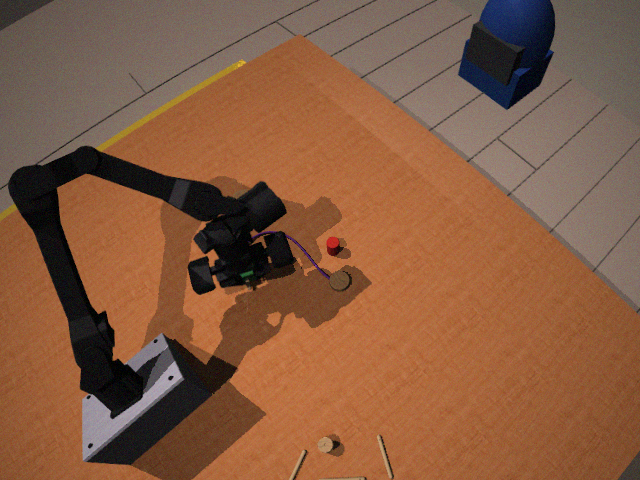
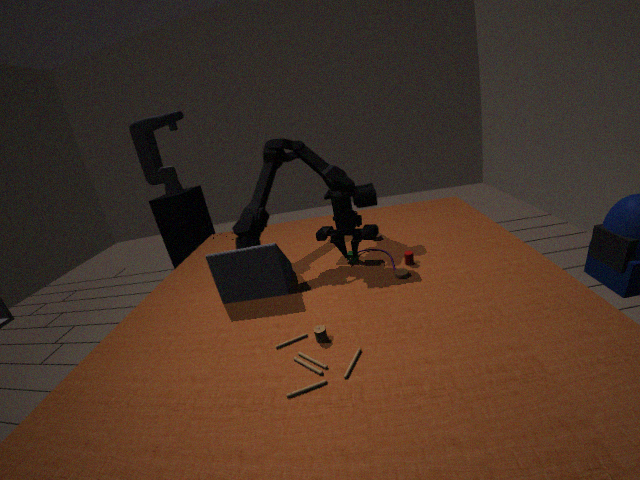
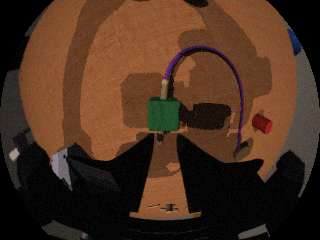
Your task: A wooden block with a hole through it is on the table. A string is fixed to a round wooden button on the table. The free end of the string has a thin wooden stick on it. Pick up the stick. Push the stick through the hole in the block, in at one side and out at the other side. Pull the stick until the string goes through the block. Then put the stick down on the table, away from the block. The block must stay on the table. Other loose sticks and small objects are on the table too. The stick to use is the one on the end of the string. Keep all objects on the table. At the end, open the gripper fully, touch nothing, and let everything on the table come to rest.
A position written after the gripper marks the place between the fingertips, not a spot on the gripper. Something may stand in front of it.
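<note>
The gripper (image 1: 249, 280) is visible, with the gripper (image 2: 350, 257) and the gripper (image 3: 165, 137) seen as well. A green block (image 3: 163, 114) is also in view.
</note>
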